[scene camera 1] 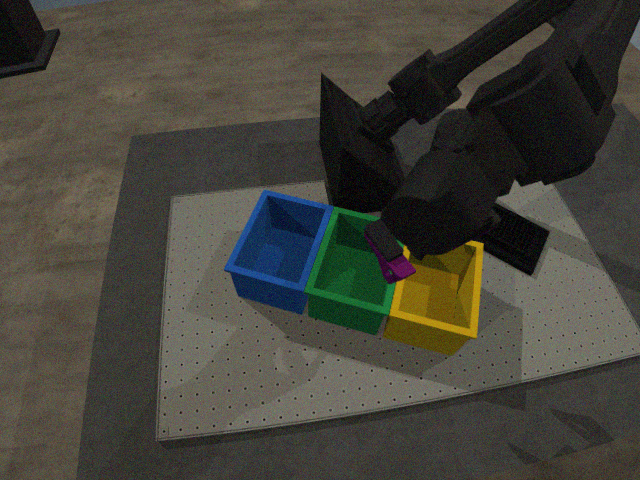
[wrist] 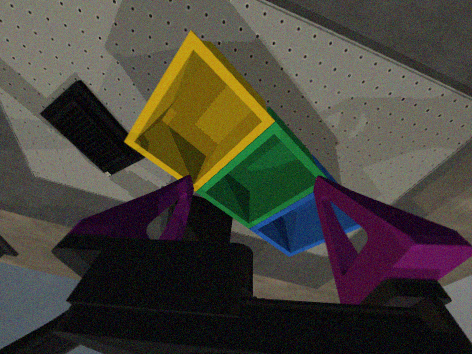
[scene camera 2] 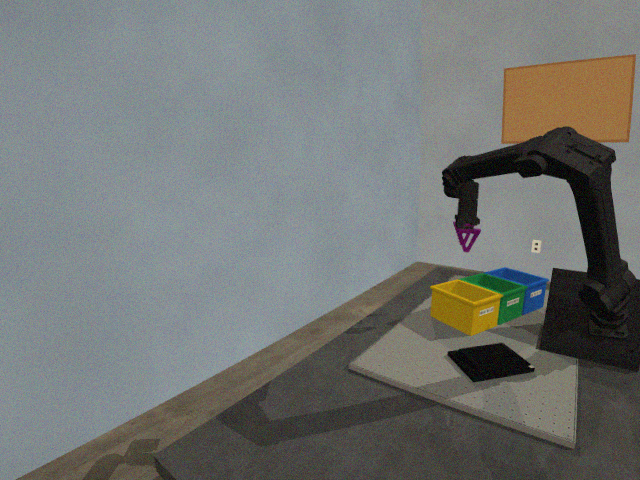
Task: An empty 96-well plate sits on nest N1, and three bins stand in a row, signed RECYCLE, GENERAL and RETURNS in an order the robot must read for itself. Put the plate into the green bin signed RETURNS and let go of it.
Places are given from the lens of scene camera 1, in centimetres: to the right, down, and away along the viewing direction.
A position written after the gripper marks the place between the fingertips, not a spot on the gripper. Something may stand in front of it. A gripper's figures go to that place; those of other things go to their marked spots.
gripper (scene camera 1: 419, 262): 12, 3, 47
black 96-well plate (scene camera 1: 513, 234): 38, -1, 73
